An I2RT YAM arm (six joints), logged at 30 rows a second.
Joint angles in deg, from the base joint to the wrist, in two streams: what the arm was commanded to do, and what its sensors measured. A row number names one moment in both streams.
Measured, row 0:
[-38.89 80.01 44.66 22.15 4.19 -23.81]
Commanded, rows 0 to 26:
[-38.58 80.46 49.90 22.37 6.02 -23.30]
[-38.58 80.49 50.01 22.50 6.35 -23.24]
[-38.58 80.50 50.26 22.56 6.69 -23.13]
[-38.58 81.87 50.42 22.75 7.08 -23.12]
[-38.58 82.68 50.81 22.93 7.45 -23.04]
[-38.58 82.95 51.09 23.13 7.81 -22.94]
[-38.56 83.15 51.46 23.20 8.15 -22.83]
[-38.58 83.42 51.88 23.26 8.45 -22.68]
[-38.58 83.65 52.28 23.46 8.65 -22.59]
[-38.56 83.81 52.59 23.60 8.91 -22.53]
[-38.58 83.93 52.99 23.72 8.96 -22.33]
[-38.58 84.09 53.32 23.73 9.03 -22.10]
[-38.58 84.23 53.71 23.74 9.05 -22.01]
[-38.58 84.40 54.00 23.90 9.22 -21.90]
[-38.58 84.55 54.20 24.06 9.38 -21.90]
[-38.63 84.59 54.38 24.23 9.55 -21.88]
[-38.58 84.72 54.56 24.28 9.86 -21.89]
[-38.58 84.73 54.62 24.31 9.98 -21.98]
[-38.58 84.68 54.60 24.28 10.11 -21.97]
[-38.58 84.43 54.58 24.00 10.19 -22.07]
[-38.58 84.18 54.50 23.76 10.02 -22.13]
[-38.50 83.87 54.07 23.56 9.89 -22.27]
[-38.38 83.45 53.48 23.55 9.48 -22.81]
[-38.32 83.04 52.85 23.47 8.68 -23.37]
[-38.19 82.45 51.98 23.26 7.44 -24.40]
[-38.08 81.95 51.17 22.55 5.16 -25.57]
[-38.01 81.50 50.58 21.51 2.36 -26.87]
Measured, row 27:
[-38.70 84.53 49.12 21.10 7.81 -24.23]
